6 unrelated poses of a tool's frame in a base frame.
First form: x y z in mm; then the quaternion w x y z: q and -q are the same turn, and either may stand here.
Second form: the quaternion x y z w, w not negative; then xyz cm. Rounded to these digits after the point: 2 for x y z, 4 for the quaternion.
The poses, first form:
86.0, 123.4, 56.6, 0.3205, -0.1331, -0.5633, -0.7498
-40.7, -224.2, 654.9, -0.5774, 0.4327, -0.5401, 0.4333
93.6, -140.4, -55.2, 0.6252, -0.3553, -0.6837, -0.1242
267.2, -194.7, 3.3, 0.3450, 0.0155, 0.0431, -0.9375
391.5, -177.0, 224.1, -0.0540, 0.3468, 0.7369, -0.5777
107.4, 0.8, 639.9, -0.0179, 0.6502, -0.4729, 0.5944
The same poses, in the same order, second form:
-0.1331, -0.5633, -0.7498, 0.3205, 8.60, 12.34, 5.66
-0.4327, 0.5401, -0.4333, 0.5774, -4.07, -22.42, 65.49
-0.3553, -0.6837, -0.1242, 0.6252, 9.36, -14.04, -5.52
0.0155, 0.0431, -0.9375, 0.3450, 26.72, -19.47, 0.33
-0.3468, -0.7369, 0.5777, 0.0540, 39.15, -17.70, 22.41
-0.6502, 0.4729, -0.5944, 0.0179, 10.74, 0.08, 63.99

